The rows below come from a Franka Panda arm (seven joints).
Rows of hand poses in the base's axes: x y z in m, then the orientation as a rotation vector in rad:
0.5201 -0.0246 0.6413 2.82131 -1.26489 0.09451
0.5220 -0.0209 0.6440 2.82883 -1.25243 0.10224
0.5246 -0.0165 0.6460 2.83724 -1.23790 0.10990
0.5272 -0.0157 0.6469 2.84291 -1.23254 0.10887
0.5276 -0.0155 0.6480 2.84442 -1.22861 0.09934
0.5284 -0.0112 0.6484 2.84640 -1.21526 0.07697
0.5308 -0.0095 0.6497 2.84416 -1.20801 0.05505
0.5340 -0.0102 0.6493 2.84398 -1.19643 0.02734
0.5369 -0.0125 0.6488 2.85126 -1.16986 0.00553
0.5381 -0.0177 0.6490 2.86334 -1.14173 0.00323
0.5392 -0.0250 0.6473 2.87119 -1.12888 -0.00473
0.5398 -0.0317 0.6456 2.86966 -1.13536 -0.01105
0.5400 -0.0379 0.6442 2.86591 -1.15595 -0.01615
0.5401 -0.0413 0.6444 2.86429 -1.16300 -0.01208
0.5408 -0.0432 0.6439 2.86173 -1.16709 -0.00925
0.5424 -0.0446 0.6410 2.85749 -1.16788 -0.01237
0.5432 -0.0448 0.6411 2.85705 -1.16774 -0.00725
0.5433 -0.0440 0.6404 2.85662 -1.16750 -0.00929
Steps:
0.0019 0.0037 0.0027 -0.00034 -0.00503 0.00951
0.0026 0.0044 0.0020 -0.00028 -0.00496 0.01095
0.0026 0.0008 0.0009 0.00295 -0.00038 0.00472
0.0004 0.0002 0.0011 0.00193 0.00592 0.00257
0.0008 0.0043 0.0004 0.00178 0.01507 0.00799
0.0024 0.0017 0.0013 0.00055 0.01518 0.00329
0.0032 -0.0007 -0.0004 0.00231 0.01865 0.00631
0.0029 -0.0023 -0.0005 0.00222 0.01493 0.01728
0.0012 -0.0052 0.0002 0.00135 0.00170 0.01980
0.0011 -0.0073 -0.0017 0.00439 0.00411 0.00947
0.0006 -0.0067 -0.0017 0.00235 0.00334 -0.00438
0.0002 -0.0062 -0.0014 0.00491 0.00120 -0.01338
0.0001 -0.0034 0.0002 -0.00001 -0.00297 -0.00456
0.0007 -0.0019 -0.0005 -0.00151 -0.00144 -0.00302
0.0016 -0.0014 -0.0029 -0.00260 0.00321 -0.00155
0.0008 -0.0002 0.0001 -0.00169 -0.00289 0.00007
0.0001 0.0008 -0.0007 0.00005 0.00141 0.00000

